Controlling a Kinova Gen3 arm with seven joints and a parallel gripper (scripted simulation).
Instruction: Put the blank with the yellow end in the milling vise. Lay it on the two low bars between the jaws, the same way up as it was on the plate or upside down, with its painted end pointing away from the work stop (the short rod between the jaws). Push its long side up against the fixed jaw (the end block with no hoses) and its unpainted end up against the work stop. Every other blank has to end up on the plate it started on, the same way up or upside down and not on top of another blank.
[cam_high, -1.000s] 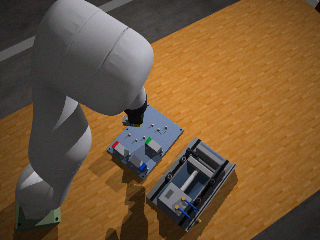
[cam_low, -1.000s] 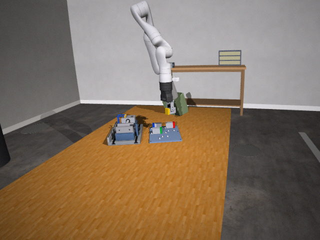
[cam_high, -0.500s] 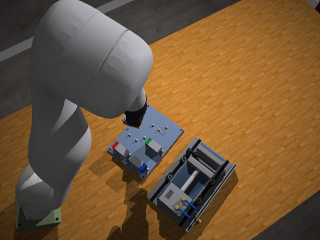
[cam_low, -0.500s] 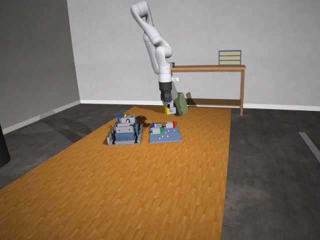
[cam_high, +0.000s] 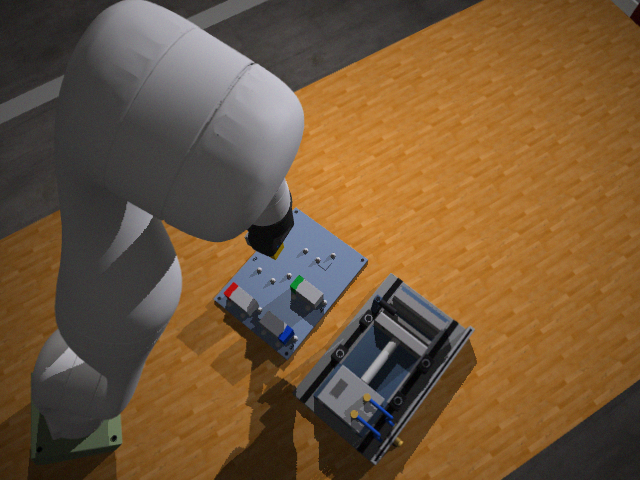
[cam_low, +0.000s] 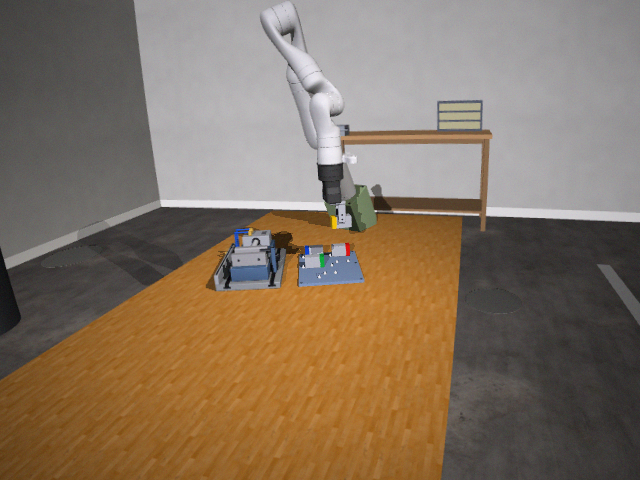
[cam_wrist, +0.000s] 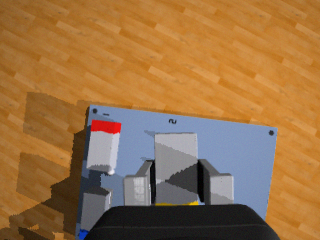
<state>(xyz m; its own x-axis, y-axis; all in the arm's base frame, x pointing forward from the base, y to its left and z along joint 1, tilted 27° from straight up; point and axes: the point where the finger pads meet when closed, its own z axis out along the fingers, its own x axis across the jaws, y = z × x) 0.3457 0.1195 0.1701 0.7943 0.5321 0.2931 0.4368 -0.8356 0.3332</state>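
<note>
Now: the yellow-ended blank 20 mm below my hand. Also, from my hand: blue plate: 20 mm ahead, 40 mm to the right, 170 mm below; then red-ended blank: 80 mm behind, 30 mm to the right, 140 mm below; then green-ended blank: 30 mm ahead, 80 mm to the right, 140 mm below.
</note>
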